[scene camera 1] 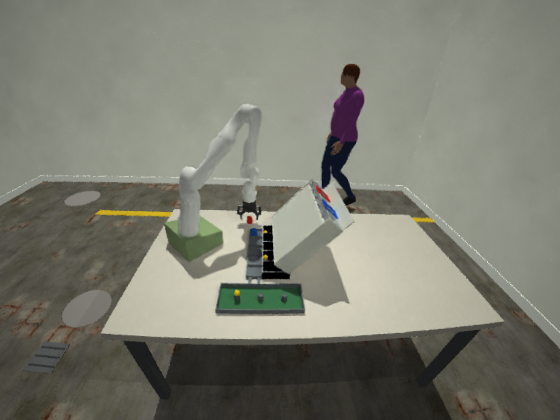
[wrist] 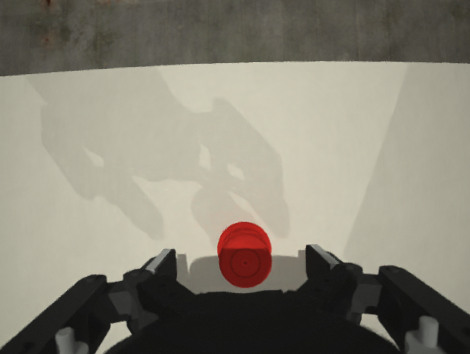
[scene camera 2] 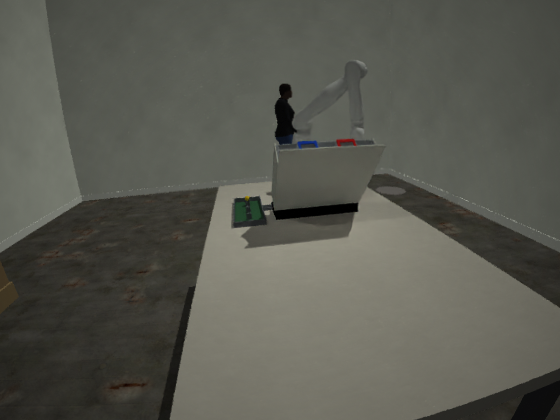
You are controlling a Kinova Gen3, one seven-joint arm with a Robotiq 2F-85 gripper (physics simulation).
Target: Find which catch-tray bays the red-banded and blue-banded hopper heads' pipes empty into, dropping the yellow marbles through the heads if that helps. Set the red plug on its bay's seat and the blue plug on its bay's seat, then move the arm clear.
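The red plug stands upright on the table beyond the grey seat row. My gripper is open, pointing down over it, with the plug between the spread fingers and apart from both. The blue plug stands in the far end bay of the seat row. In the black catch tray, one yellow marble lies in the far bay and another marble in a nearer bay. A third marble sits on the left peg of the green tray. The gripper is hidden in scene camera 2.
The tilted white housing stands right of the catch tray, with red-banded and blue-banded heads on top. The green tray is near the front edge. The green arm base is at left. A person stands beyond the table.
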